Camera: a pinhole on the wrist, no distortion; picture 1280 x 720 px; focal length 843.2 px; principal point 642.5 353.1 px. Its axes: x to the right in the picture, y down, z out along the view. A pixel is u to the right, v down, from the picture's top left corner.
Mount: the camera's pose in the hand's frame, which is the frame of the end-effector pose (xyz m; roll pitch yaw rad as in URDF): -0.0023 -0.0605 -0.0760 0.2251 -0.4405 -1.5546
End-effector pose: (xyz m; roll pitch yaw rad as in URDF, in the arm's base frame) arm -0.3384 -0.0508 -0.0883 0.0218 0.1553 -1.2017
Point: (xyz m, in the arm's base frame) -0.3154 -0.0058 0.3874
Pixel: 845 383
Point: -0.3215 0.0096 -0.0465
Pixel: 395 243
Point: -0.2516 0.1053 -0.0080
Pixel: 184 94
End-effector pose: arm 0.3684 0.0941 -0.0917 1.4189 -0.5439 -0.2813
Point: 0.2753 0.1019 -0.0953
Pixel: 359 102
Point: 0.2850 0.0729 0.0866
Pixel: 53 682
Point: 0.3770 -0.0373 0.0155
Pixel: outside the picture
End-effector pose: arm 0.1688 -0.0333 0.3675 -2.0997 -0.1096 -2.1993
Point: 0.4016 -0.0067 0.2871
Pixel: 894 33
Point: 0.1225 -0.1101 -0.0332
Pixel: 139 659
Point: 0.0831 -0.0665 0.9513
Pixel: behind the camera
